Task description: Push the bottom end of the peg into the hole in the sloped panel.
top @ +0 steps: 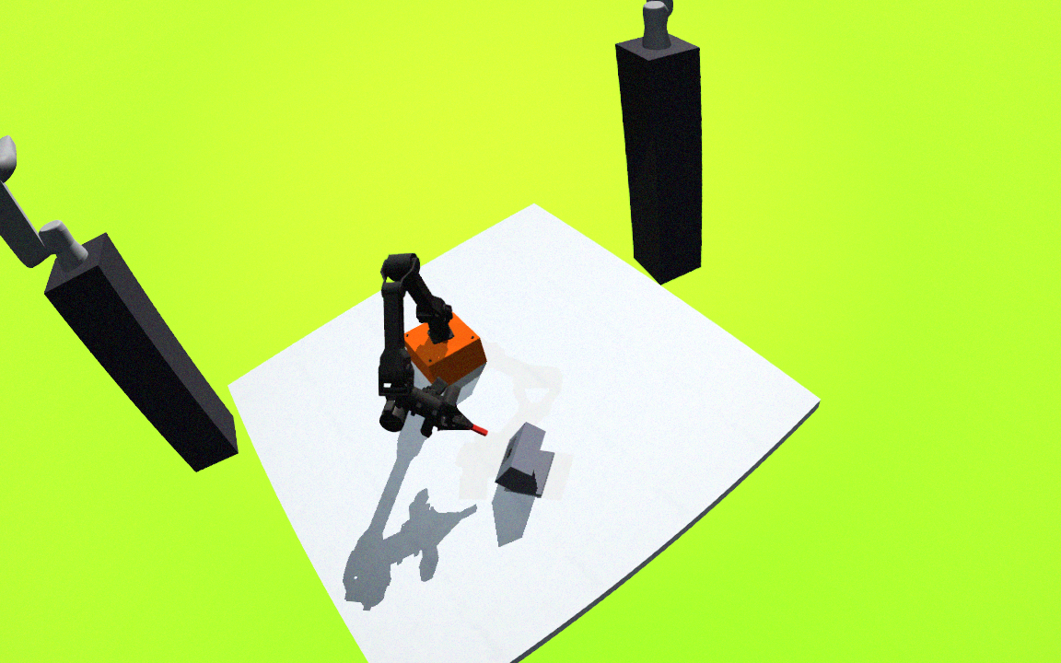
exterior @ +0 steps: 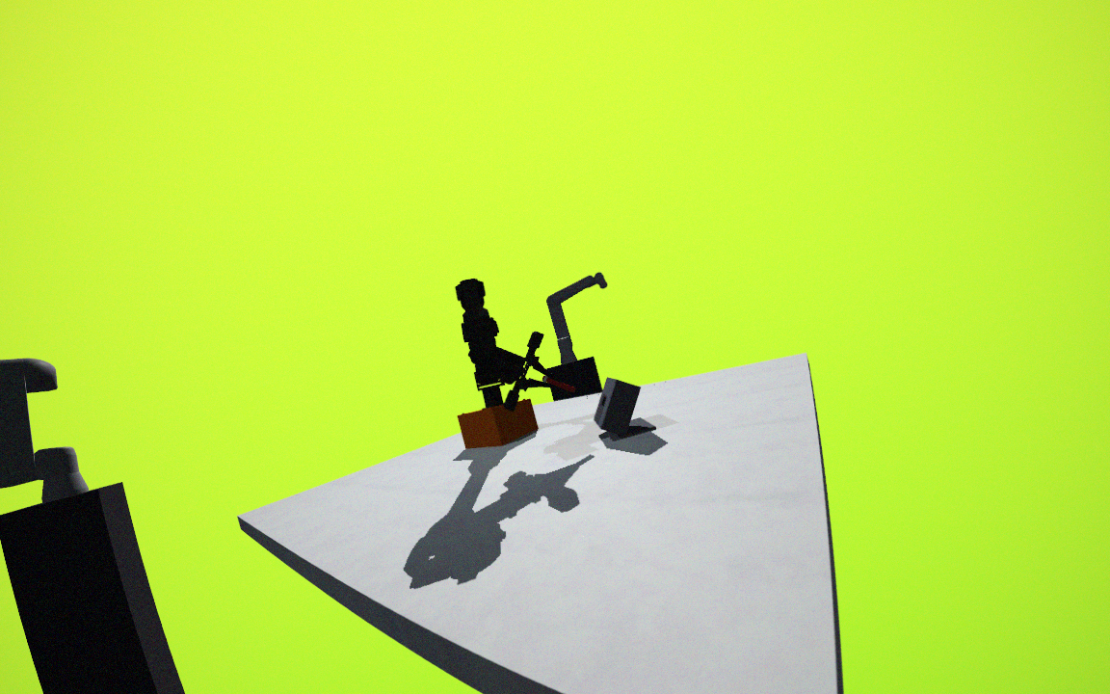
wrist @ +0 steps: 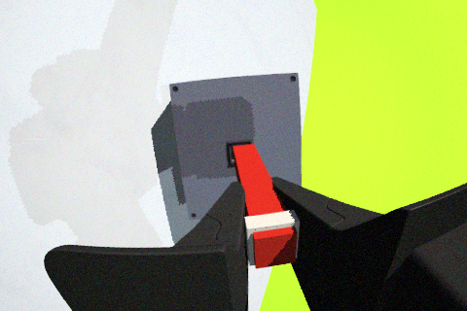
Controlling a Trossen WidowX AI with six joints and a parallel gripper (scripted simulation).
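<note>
Right now the panel is 9 cm ahead of my gripper tip, 8 cm to the left of it and 8 cm below it. The rest, counted from my gripper tip: peg 1 cm to the right, 1 cm behind, 1 cm above.
</note>
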